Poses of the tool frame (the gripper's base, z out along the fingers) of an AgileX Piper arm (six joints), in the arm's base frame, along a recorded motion.
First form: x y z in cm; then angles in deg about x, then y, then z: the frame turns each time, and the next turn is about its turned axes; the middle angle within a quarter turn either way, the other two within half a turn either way.
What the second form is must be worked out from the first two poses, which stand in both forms.
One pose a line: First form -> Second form
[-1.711 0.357 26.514 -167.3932 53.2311 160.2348] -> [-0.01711 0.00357 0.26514 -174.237 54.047 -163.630]
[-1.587 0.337 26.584 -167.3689 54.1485 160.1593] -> [-0.01587 0.00337 0.26584 -173.734 54.904 -163.378]
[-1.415 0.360 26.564 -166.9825 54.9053 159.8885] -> [-0.01415 0.00360 0.26564 -173.624 55.692 -163.302]
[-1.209 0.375 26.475 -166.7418 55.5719 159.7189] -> [-0.01209 0.00375 0.26475 -173.452 56.364 -163.216]
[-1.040 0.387 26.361 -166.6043 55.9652 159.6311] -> [-0.01040 0.00387 0.26361 -173.358 56.760 -163.181]
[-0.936 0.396 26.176 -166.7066 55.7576 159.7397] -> [-0.00936 0.00396 0.26176 -173.450 56.549 -163.269]
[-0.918 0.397 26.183 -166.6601 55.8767 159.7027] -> [-0.00918 0.00397 0.26183 -173.414 56.670 -163.246]
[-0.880 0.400 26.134 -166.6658 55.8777 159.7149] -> [-0.00880 0.00400 0.26134 -173.422 56.670 -163.260]
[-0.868 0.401 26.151 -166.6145 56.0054 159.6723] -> [-0.00868 0.00401 0.26151 -173.382 56.799 -163.232]
